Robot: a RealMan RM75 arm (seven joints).
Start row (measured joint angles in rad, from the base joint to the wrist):
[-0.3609, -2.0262, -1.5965, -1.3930, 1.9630, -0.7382, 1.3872]
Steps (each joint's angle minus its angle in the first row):
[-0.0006, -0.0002, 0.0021, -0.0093, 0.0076, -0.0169, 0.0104]
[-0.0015, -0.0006, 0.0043, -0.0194, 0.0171, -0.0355, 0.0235]
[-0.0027, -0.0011, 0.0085, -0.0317, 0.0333, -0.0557, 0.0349]
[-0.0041, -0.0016, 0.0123, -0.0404, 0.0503, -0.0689, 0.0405]
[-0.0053, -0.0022, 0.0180, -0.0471, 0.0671, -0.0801, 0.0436]
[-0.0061, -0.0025, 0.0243, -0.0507, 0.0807, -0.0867, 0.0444]
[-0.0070, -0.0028, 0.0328, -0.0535, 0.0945, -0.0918, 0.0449]
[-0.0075, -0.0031, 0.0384, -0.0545, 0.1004, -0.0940, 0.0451]
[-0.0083, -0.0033, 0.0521, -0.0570, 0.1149, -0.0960, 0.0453]
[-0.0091, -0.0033, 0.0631, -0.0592, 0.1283, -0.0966, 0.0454]
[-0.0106, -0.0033, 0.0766, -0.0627, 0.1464, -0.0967, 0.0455]
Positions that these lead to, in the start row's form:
[-0.3615, -2.0264, -1.5944, -1.4023, 1.9706, -0.7551, 1.3976]
[-0.3624, -2.0268, -1.5922, -1.4124, 1.9801, -0.7737, 1.4107]
[-0.3636, -2.0273, -1.5880, -1.4247, 1.9963, -0.7939, 1.4221]
[-0.3650, -2.0278, -1.5842, -1.4334, 2.0133, -0.8071, 1.4277]
[-0.3662, -2.0284, -1.5785, -1.4401, 2.0301, -0.8183, 1.4308]
[-0.3670, -2.0287, -1.5722, -1.4437, 2.0437, -0.8249, 1.4316]
[-0.3679, -2.0290, -1.5637, -1.4465, 2.0575, -0.8300, 1.4321]
[-0.3684, -2.0293, -1.5581, -1.4475, 2.0634, -0.8322, 1.4323]
[-0.3692, -2.0295, -1.5444, -1.4500, 2.0779, -0.8342, 1.4325]
[-0.3700, -2.0295, -1.5334, -1.4522, 2.0913, -0.8348, 1.4326]
[-0.3715, -2.0295, -1.5199, -1.4557, 2.1094, -0.8349, 1.4327]

